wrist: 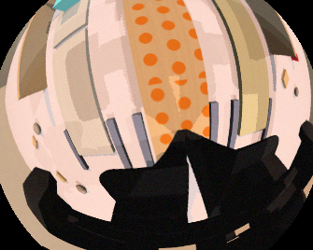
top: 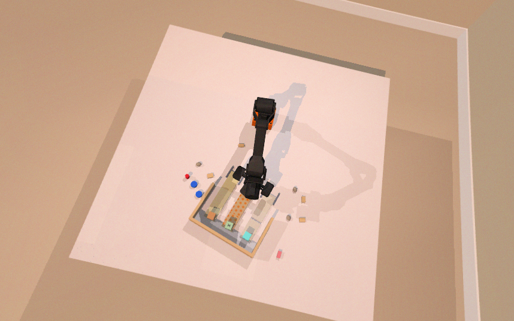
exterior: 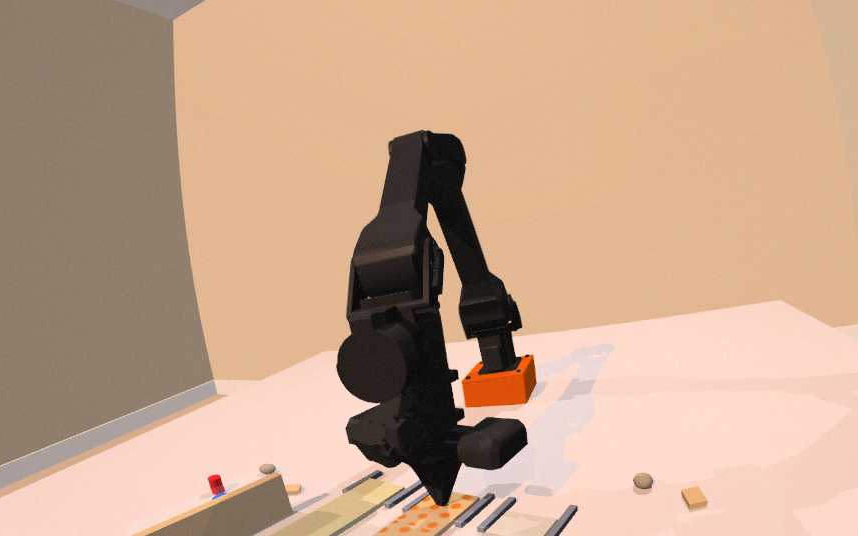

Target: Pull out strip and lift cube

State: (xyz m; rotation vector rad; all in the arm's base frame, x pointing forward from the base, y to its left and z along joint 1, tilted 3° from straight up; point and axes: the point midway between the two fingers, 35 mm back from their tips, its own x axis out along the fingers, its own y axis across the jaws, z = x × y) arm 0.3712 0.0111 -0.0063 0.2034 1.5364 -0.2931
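Now: gripper tip 21 cm short of the labelled cube, 6 cm to the left of it and 1 cm below it. Round my gripper tip: pink block 28 cm ahead, 18 cm to the left; then red cylinder 31 cm to the right, 2 cm ahead.
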